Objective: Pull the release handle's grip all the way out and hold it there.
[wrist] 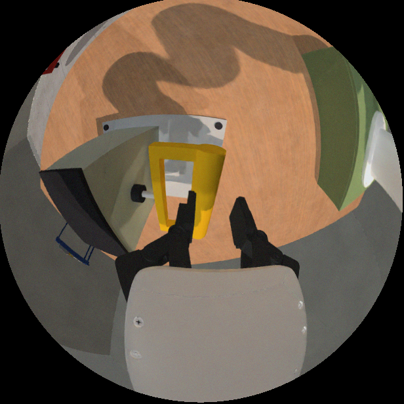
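Observation:
The yellow release handle [172, 152] is an open frame with a thick rounded grip [209, 172] along its right side. A short pale rod [148, 195] with a black collar [138, 193] joins it to a beige housing with a black face [97, 207]. A light grey plate [116, 124] with dark bolts lies behind. My gripper [214, 204] is partly open. In the picture its left finger overlaps the frame's opening and the grip's left edge, and its right finger is right of the grip, apart from it. The fingers' height relative to the grip cannot be told.
A green block [336, 130] stands at the right, with a white rounded object [385, 155] beyond it. A blue wire-like handle [73, 251] shows at lower left. A pale panel [44, 107] and a red part [53, 64] are at upper left. Shadows fall on the wooden table [272, 110].

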